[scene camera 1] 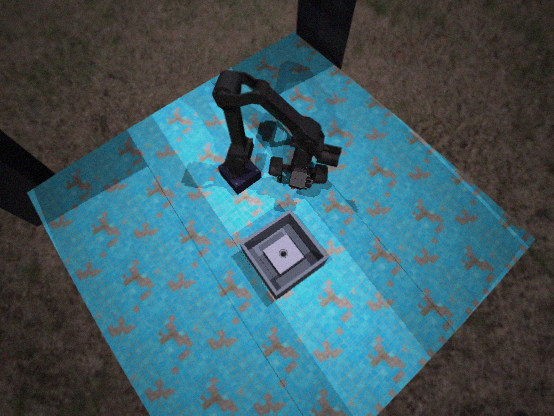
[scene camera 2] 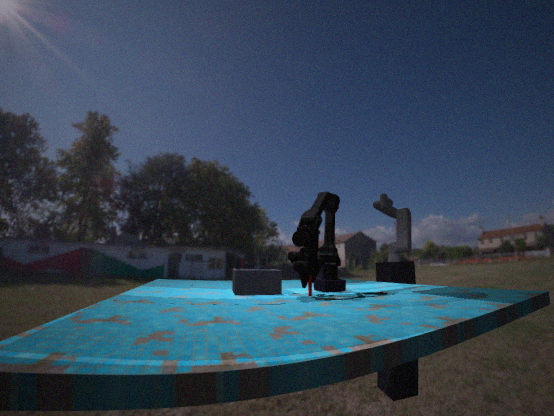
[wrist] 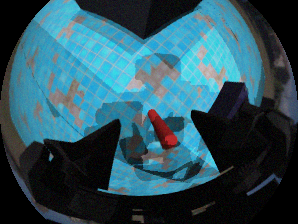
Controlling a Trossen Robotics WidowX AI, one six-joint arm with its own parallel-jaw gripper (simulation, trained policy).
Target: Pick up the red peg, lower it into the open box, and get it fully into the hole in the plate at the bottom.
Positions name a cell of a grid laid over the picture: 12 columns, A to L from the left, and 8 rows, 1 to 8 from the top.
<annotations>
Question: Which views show the light plate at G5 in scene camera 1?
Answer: Scene camera 1 only.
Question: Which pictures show my gripper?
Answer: Scene camera 1, scene camera 2 and the wrist view: all of them.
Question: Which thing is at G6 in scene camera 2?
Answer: My gripper.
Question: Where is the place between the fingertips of my gripper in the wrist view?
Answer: At G5
</annotations>
